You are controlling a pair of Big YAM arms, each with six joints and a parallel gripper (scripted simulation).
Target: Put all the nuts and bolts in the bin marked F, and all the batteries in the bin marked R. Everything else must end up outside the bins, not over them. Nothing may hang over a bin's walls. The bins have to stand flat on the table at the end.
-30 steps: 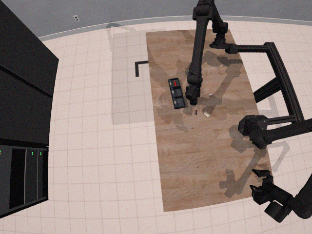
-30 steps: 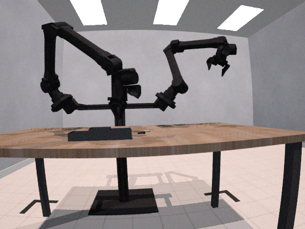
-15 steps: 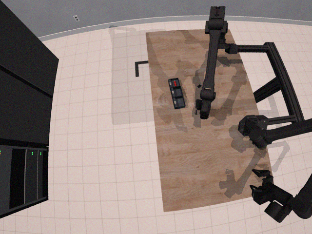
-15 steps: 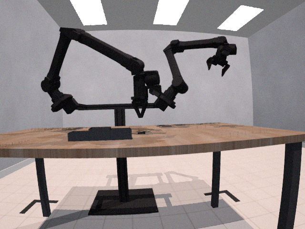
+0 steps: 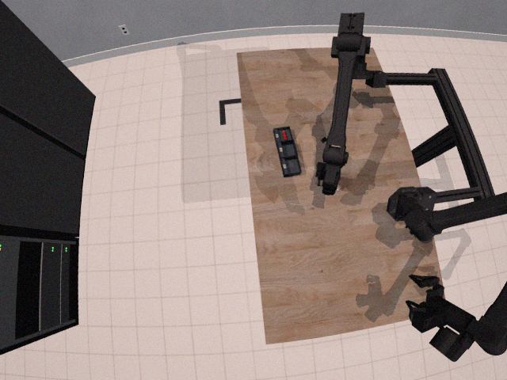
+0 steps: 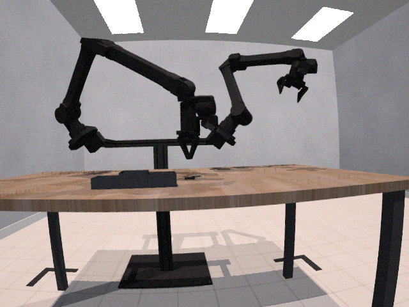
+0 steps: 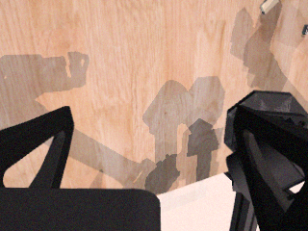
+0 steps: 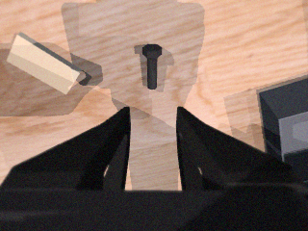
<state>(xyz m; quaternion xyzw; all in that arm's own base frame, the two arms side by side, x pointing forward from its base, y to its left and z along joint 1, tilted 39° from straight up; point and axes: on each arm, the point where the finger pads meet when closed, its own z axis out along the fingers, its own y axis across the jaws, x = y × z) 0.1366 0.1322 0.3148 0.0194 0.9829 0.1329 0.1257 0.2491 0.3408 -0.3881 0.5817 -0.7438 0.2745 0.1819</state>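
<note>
My right hand is 8 cm above the black bolt. Round my right hand: beige block: 8 cm behind, 3 cm to the left, 8 cm below; then black three-compartment bin row: 12 cm ahead, 18 cm to the right, 6 cm below; then silver piece: 16 cm behind, 12 cm to the right, 7 cm below.
</note>
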